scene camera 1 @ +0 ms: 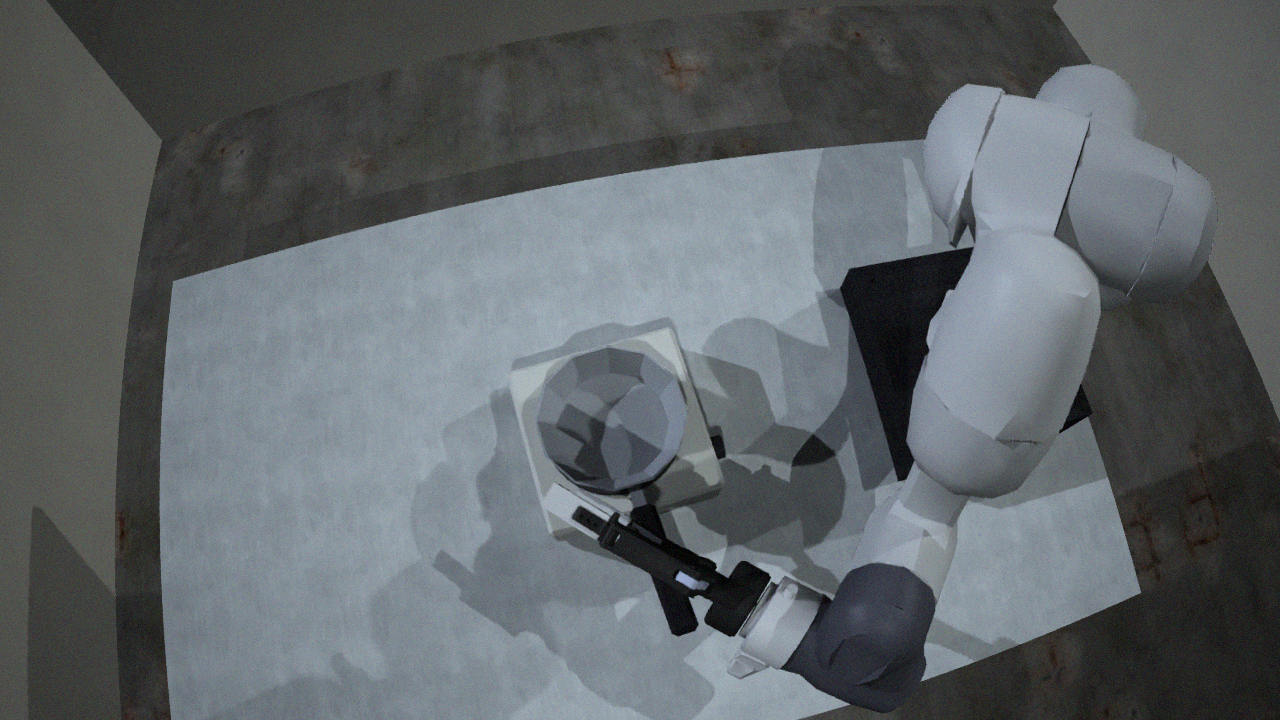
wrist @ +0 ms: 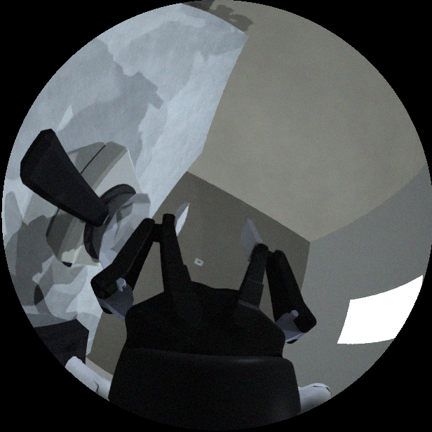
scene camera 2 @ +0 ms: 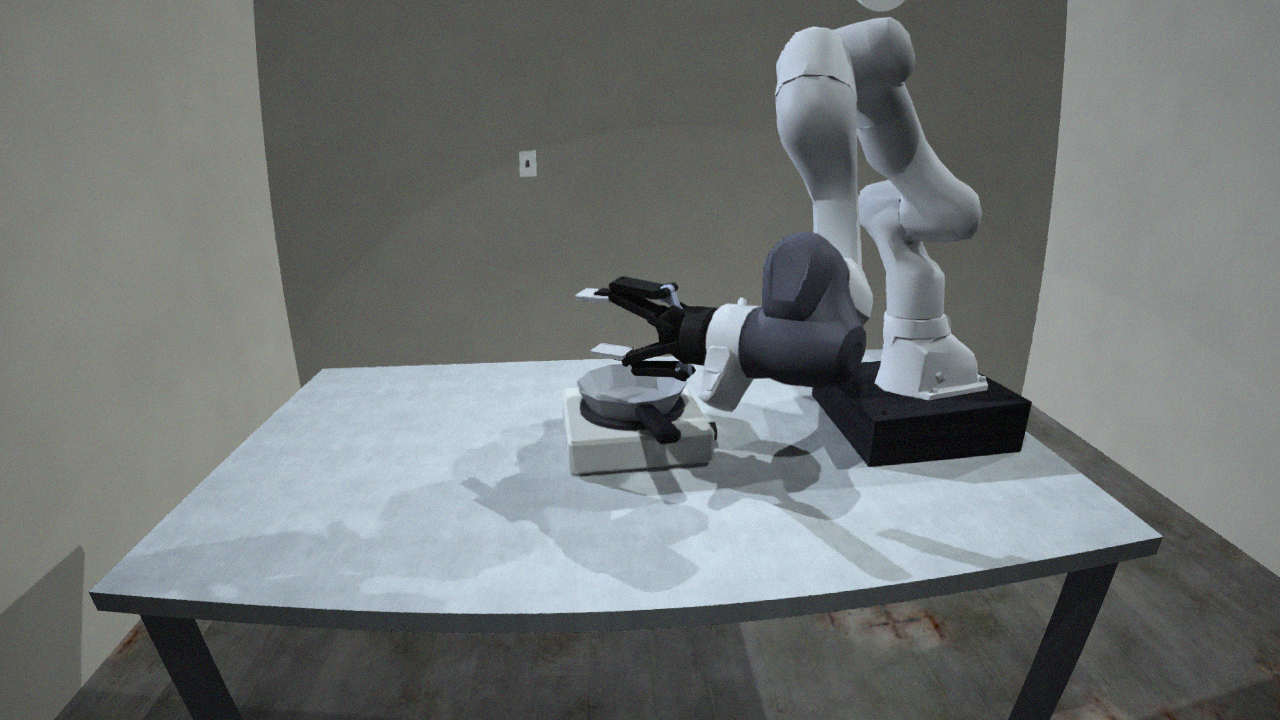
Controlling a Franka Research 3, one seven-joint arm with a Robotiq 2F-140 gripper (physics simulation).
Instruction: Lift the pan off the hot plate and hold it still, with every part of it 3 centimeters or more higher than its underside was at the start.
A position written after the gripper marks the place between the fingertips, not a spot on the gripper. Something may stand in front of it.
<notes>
In view: the gripper (scene camera 1: pixel 562 496), a cream hot plate (scene camera 1: pixel 694 474) and a grey pan (scene camera 1: pixel 611 418).
The grey pan also shows in scene camera 2 (scene camera 2: pixel 612 391). The gripper is seen too in the wrist view (wrist: pixel 215 219) and in scene camera 2 (scene camera 2: pixel 588 322).
</notes>
